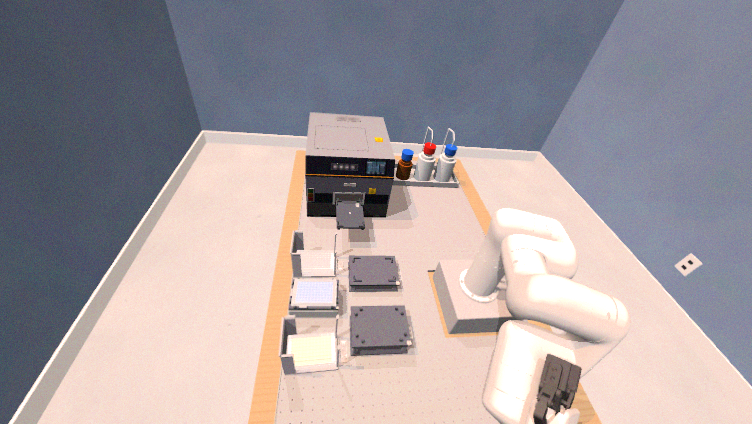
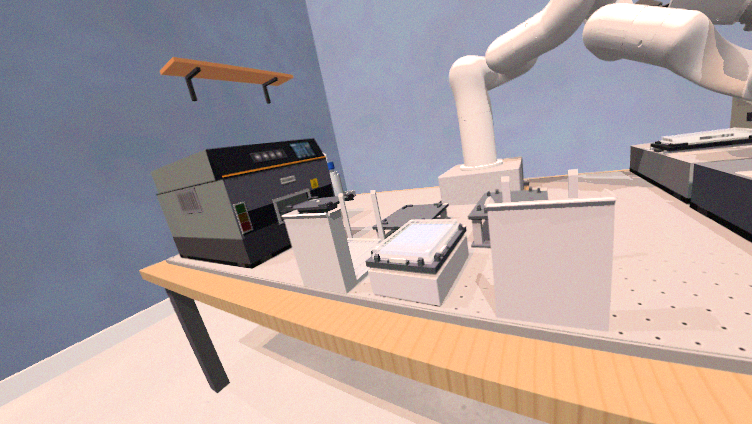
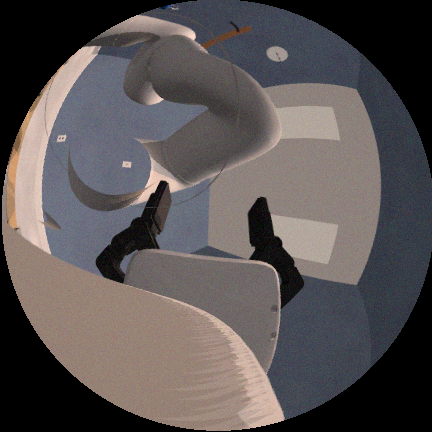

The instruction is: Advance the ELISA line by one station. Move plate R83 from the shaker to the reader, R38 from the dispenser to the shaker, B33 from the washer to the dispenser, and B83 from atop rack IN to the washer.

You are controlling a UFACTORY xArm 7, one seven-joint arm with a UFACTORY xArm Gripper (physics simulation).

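Frame: origin at the arm's base, x ahead, y left, z up, level; millimetres.
Seen in the pictures: gripper, between the fingertips: (image 1: 565, 360) (image 3: 212, 196); arm's base, origin of its link: (image 1: 477, 285) (image 2: 481, 166).
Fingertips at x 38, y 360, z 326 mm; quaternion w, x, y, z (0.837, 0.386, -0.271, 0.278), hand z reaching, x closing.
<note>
Offsets run from my fingertips to a thing's top centre. "pt": to the spot under its first point.
My gripper (image 3: 212, 196) (image 1: 557, 381) is open and empty, raised at the arm's side of the bench, away from the plates. A pale blue plate {dx +465, dy -266, dz -344 mm} (image 1: 314, 292) (image 2: 418, 240) lies flat on a block's dark nest between two racks. A cream plate {dx +438, dy -113, dz -378 mm} (image 1: 311, 351) sits in the near rack {pt dx +500, dy -115, dz -378 mm} (image 1: 287, 344), and a white plate {dx +499, dy -406, dz -378 mm} (image 1: 317, 261) sits low in the far rack {pt dx +566, dy -428, dz -378 mm} (image 1: 297, 251). Another white plate {dx -115, dy +110, dz -310 mm} (image 2: 703, 136) lies on a grey device {pt dx -44, dy +36, dz -358 mm} (image 2: 662, 164) at the right. The reader {dx +470, dy -864, dz -143 mm} (image 1: 347, 142) (image 2: 194, 210) has its empty tray {dx +412, dy -584, dz -307 mm} (image 1: 349, 213) out. Plate labels are not readable.
Two dark stands (image 1: 373, 270) (image 1: 379, 325) bear no plate, between the racks and the arm's base (image 1: 473, 313) (image 2: 458, 188). Bottles (image 1: 404, 167) (image 1: 424, 165) (image 1: 444, 167) stand beside the reader. A dark device {pt dx +183, dy +78, dz -367 mm} (image 2: 724, 194) stands at the right. A wall shelf (image 2: 226, 72) hangs above the reader.
</note>
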